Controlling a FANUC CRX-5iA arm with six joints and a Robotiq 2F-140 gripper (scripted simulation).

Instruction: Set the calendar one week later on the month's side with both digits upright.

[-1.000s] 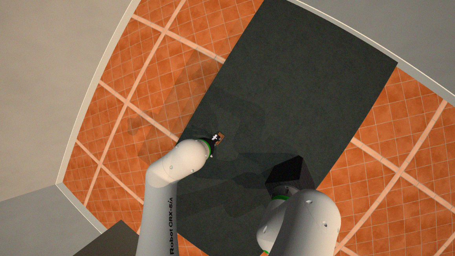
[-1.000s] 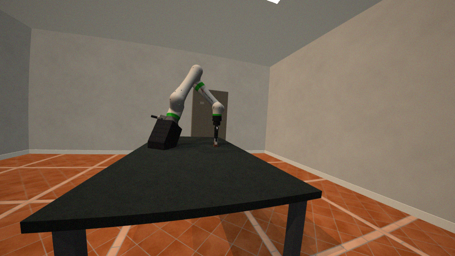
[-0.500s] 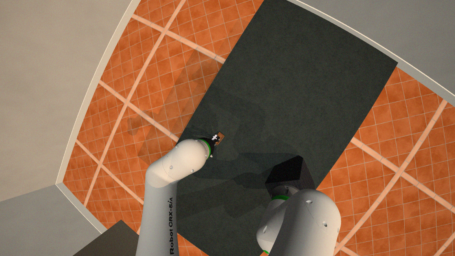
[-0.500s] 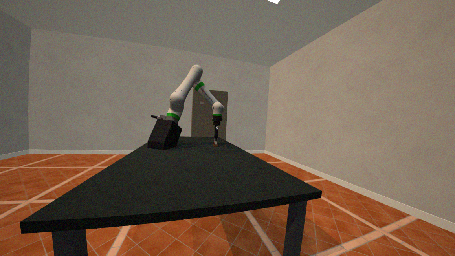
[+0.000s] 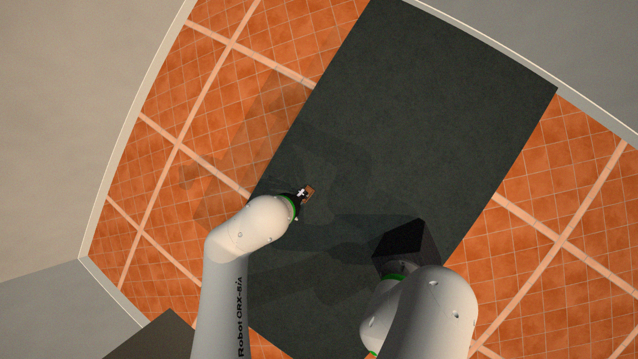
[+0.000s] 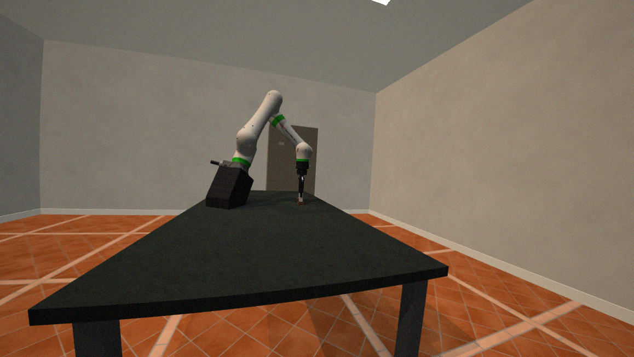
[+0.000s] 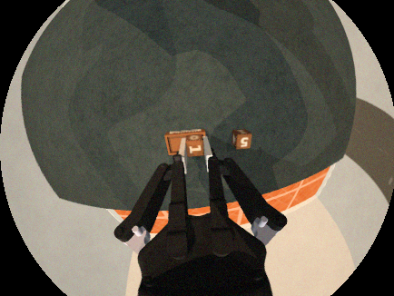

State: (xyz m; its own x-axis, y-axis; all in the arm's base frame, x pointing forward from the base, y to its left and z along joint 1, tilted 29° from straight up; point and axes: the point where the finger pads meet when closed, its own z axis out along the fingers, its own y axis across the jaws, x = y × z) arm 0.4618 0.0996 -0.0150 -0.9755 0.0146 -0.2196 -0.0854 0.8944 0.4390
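The brown tray is 40 mm below my hand and 20 mm to the right of it. Also, from my hand: brown cube 90 mm to the left, 40 mm below, 10 mm behind.
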